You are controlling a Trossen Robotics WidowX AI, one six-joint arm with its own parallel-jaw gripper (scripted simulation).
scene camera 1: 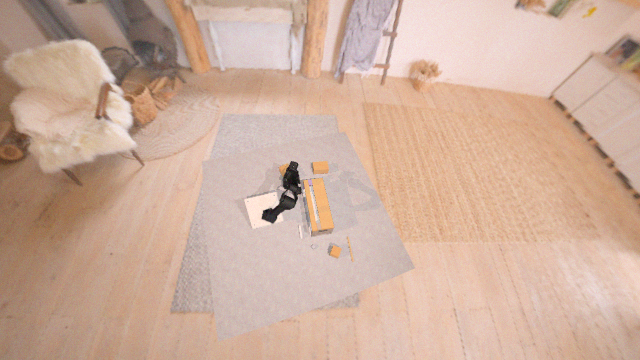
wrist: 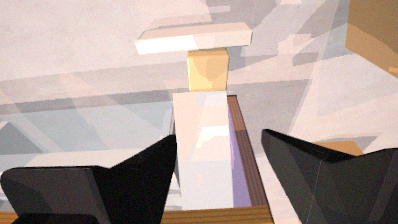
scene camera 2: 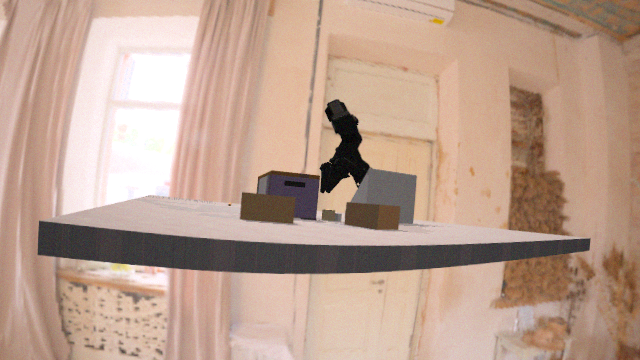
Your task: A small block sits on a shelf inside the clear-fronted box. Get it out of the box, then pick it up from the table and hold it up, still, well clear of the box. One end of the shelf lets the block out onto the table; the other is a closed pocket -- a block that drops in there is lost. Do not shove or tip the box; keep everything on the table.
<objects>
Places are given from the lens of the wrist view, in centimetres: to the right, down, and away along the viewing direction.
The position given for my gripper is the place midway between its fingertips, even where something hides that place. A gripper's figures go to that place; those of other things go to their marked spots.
my gripper (wrist: pixel 218 138): 1, 2, 11
yellow block (wrist: pixel 207 69): 1, -3, 13
</objects>
